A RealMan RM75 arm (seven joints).
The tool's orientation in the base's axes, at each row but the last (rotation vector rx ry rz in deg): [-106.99 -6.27 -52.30]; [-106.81 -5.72 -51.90]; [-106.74 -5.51 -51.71]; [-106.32 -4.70 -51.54]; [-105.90 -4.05 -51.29]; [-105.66 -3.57 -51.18]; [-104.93 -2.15 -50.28]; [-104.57 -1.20 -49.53]
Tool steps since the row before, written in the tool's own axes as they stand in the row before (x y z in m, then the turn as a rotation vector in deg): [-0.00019 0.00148 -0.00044 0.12 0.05 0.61]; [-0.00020 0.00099 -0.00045 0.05 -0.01 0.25]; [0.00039 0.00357 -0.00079 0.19 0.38 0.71]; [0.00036 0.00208 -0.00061 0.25 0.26 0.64]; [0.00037 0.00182 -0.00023 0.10 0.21 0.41]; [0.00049 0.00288 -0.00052 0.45 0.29 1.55]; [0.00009 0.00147 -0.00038 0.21 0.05 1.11]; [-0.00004 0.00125 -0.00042 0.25 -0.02 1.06]
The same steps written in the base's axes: [0.00030 -0.00102 -0.00114 0.44 0.44 -0.09]; [0.00006 -0.00078 -0.00078 0.17 0.19 -0.01]; [0.00144 -0.00248 -0.00231 0.69 0.34 -0.31]; [0.00084 -0.00160 -0.00126 0.64 0.32 -0.17]; [0.00093 -0.00116 -0.00114 0.39 0.20 -0.18]; [0.00130 -0.00192 -0.00185 1.29 0.98 -0.24]; [0.00046 -0.00100 -0.00105 0.78 0.81 -0.11]; [0.00024 -0.00087 -0.00096 0.75 0.79 -0.02]
